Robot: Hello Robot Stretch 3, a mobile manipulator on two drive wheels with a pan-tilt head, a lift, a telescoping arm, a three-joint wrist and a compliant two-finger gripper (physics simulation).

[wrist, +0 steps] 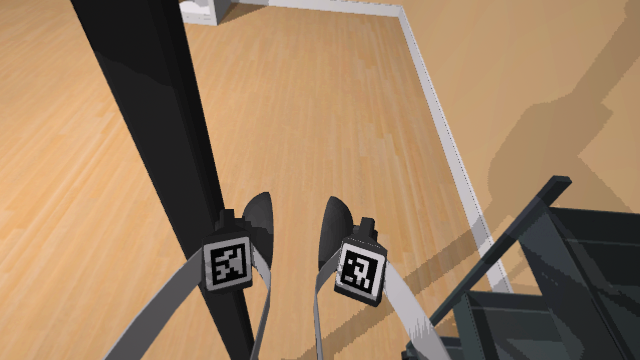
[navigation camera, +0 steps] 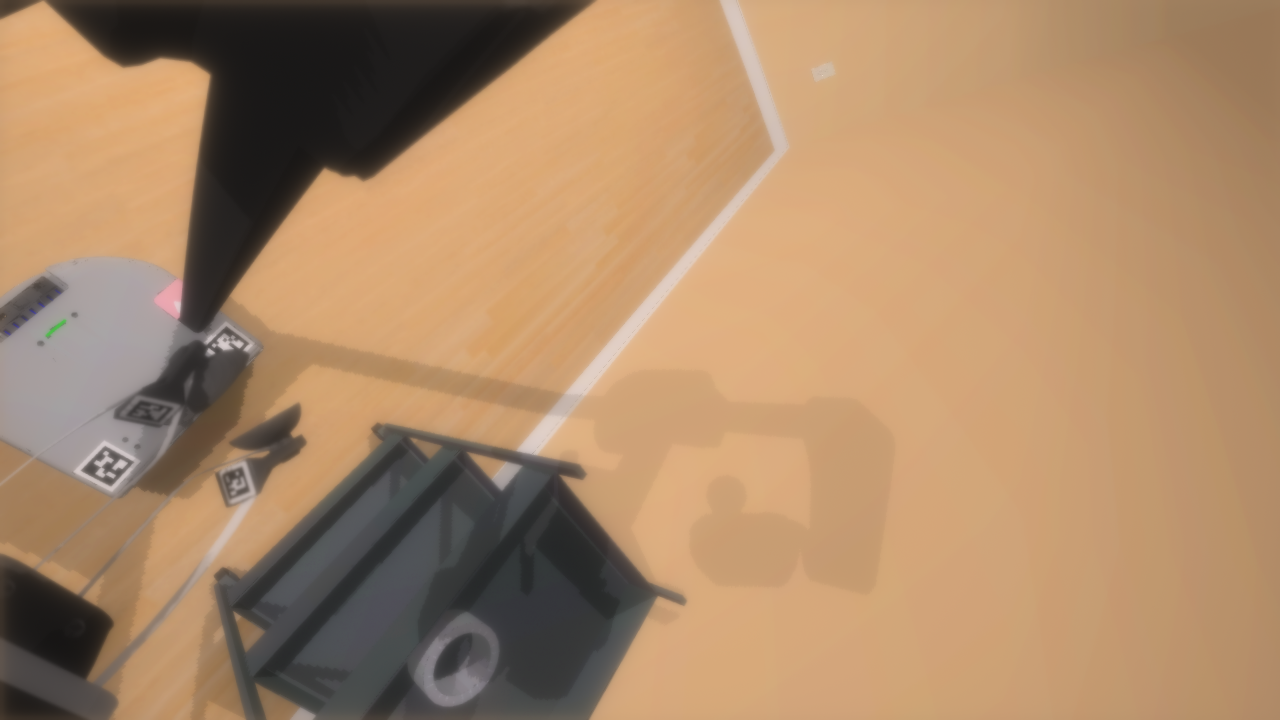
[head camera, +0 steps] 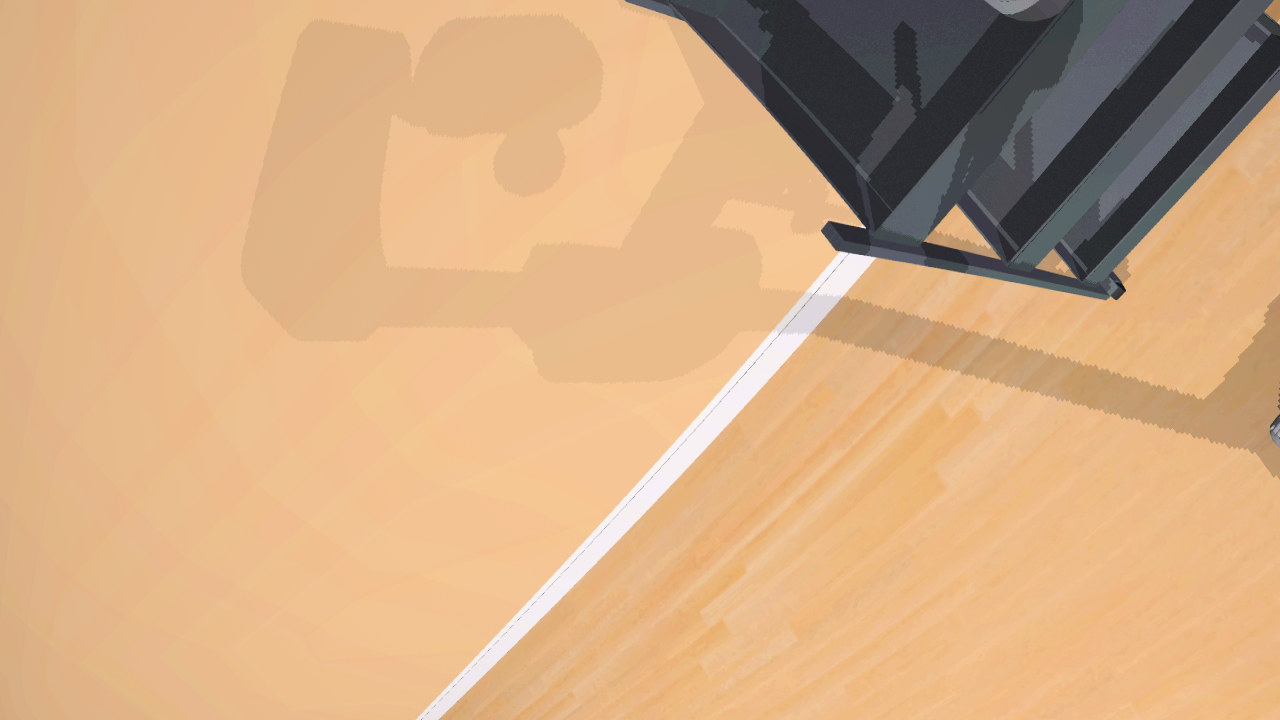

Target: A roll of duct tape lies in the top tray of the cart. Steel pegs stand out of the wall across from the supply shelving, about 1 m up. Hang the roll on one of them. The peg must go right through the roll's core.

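Frame: origin at the robot's base, x up, y left, z back, level; metres.
Where they show: gripper, fingertip midpoint: (navigation camera: 265, 382).
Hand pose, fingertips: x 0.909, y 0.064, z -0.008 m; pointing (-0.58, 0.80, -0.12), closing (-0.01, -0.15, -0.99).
Things, the pixels of their top centre, and the offset from my fingertips. "spot": a spot on its surface instead.
- duct tape at its top centre: (navigation camera: 463, 664) dx -0.198, dy -0.134, dz -0.391 m
- cart at a spot on its surface: (head camera: 966, 262) (navigation camera: 492, 452) spot: dx -0.334, dy +0.124, dz -0.343 m
The grey roll of duct tape (head camera: 1038, 12) (navigation camera: 422, 664) lies in the top tray of the dark cart, its core opening facing up; the head camera cuts most of it off at the top edge. The cart (head camera: 966, 262) (navigation camera: 483, 450) (wrist: 500, 245) stands against the wall, at the lower right in the wrist view. My gripper (navigation camera: 228, 407) (wrist: 298, 220) is open and empty, its two fingertips apart over the floor beside the cart, away from the roll. The steel pegs do not show in these views.
A white baseboard (head camera: 691, 447) (navigation camera: 651, 301) (wrist: 440, 120) runs along the wall to a corner. A small wall plate (navigation camera: 822, 71) is beyond it. A white unit (wrist: 200, 19) stands far off. My black mast (wrist: 150, 90) and grey base (navigation camera: 80, 385) show too.
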